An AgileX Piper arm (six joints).
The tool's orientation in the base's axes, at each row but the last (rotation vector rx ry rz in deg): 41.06 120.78 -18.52; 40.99 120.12 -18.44; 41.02 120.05 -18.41; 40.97 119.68 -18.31; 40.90 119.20 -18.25; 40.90 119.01 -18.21; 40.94 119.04 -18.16; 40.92 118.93 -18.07; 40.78 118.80 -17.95; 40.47 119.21 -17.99; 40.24 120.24 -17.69; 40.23 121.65 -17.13
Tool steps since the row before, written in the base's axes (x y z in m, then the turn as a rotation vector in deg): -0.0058 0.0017 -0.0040 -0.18 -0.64 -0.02; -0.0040 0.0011 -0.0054 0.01 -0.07 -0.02; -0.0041 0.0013 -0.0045 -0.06 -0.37 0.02; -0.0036 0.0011 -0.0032 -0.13 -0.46 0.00; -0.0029 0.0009 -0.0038 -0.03 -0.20 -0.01; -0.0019 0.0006 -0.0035 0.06 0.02 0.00; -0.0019 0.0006 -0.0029 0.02 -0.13 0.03; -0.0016 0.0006 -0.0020 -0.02 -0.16 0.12; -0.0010 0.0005 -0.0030 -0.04 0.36 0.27; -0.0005 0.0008 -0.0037 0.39 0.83 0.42; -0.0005 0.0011 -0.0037 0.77 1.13 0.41; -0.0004 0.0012 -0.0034 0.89 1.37 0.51
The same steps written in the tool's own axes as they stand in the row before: 0.0065 -0.0022 -0.0022 -0.14 -0.62 0.19; 0.0066 -0.0017 0.0000 -0.01 -0.05 0.05; 0.0060 -0.0016 -0.0007 -0.13 -0.33 0.12; 0.0046 -0.0014 -0.0011 -0.11 -0.45 0.13; 0.0047 -0.0012 -0.0002 -0.05 -0.18 0.08; 0.0039 -0.0008 0.0004 -0.02 0.05 0.03; 0.0034 -0.0008 0.0001 -0.08 -0.09 0.06; 0.0026 -0.0006 -0.0002 -0.15 -0.13 -0.01; 0.0031 -0.0003 0.0008 -0.07 0.28 -0.35; 0.0035 0.0002 0.0014 -0.21 0.92 -0.36; 0.0036 0.0005 0.0013 -0.27 1.38 -0.24; 0.0033 0.0006 0.0013 -0.31 1.65 -0.33
